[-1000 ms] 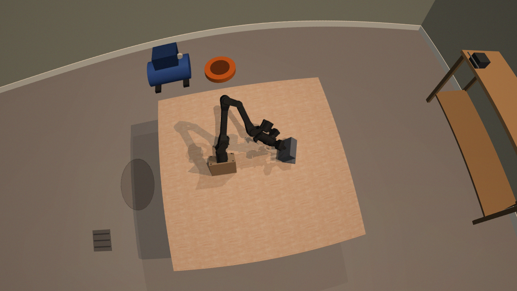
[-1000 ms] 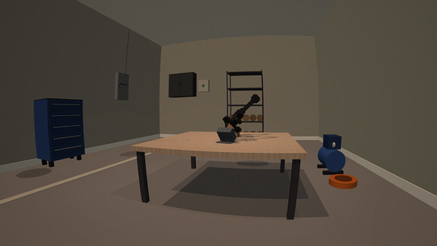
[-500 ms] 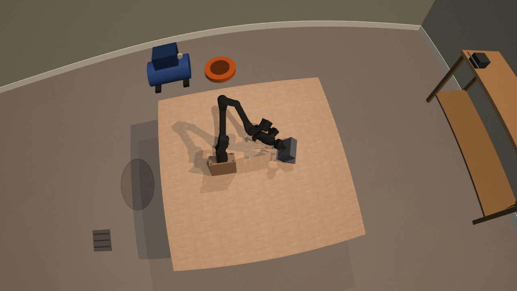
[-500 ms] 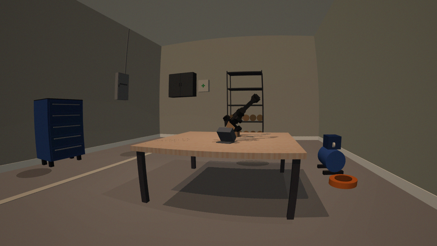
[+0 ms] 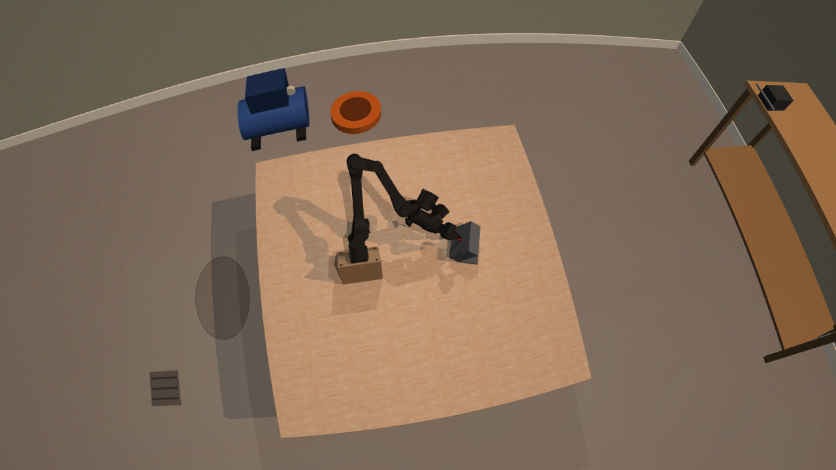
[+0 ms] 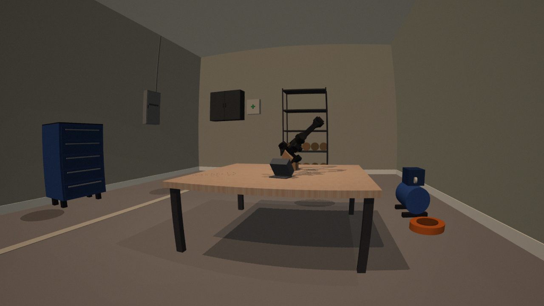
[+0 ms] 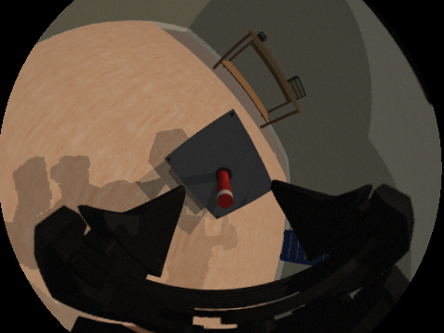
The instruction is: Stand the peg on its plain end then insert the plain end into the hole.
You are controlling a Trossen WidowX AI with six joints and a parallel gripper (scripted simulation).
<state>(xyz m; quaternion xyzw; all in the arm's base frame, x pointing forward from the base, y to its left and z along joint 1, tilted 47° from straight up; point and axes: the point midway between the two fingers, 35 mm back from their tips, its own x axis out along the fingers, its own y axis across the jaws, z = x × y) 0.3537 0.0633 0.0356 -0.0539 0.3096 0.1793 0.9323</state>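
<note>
The red peg is 1 cm below my gripper tip. The rest, counted from my gripper tip: dark grey sloped panel (5 cm ahead, 2 cm to the right, 5 cm below).
</note>
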